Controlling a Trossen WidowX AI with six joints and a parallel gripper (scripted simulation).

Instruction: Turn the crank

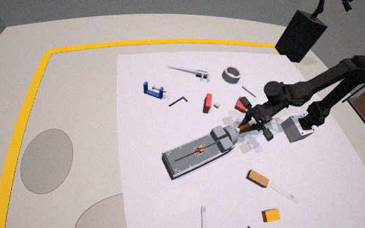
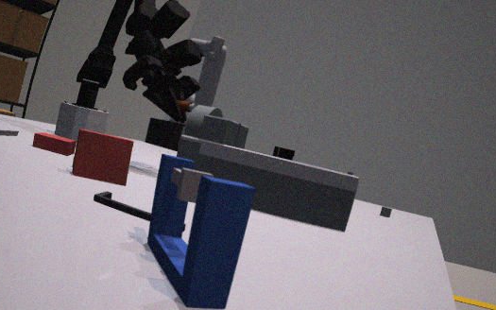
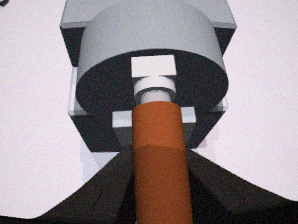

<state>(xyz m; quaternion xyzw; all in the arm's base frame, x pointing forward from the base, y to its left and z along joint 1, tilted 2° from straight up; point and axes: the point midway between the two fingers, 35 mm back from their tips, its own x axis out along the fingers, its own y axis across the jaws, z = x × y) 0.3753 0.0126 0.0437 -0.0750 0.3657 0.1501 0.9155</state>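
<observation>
Now: gripper tip 20 mm below the crank handle, 20 mm past it and 10 mm to the left of it. The rest, counted from my gripper tip: tan block: 180 mm to the left, 80 mm below, 80 mm behind; red pointer: 170 mm ahead, 60 mm to the left, 10 mm below; black hex key: 220 mm to the right, 190 mm ahead, 90 mm below.
</observation>
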